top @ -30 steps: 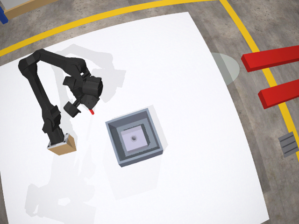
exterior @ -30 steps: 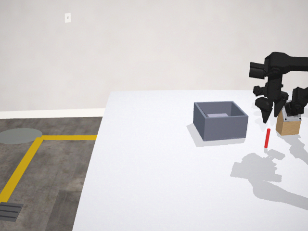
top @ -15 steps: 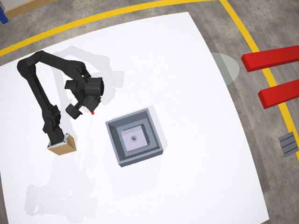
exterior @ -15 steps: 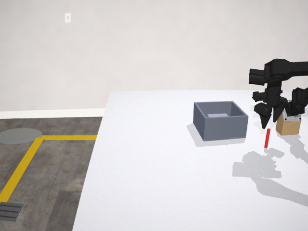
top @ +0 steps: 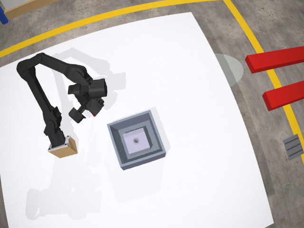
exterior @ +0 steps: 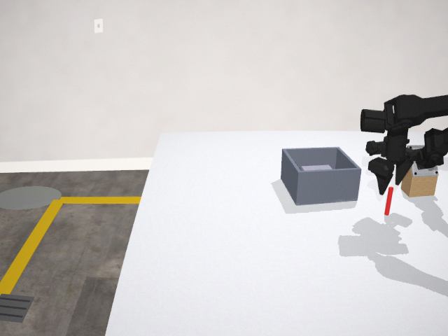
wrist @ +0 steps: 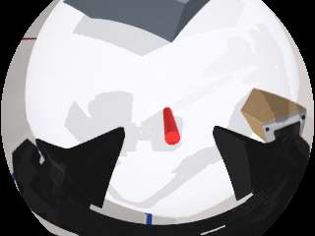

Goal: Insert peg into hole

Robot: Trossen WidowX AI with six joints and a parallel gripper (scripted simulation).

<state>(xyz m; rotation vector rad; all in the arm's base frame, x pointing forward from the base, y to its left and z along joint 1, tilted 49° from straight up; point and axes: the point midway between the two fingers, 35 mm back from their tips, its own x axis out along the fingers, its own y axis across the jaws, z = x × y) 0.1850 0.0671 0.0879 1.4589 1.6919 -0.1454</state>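
Right now my hand is 70 mm above the red peg. From my hand the other things lie so: grey box (140 mm ahead, 190 mm to the right, 80 mm below); then pale plate (140 mm ahead, 190 mm to the right, 60 mm below).
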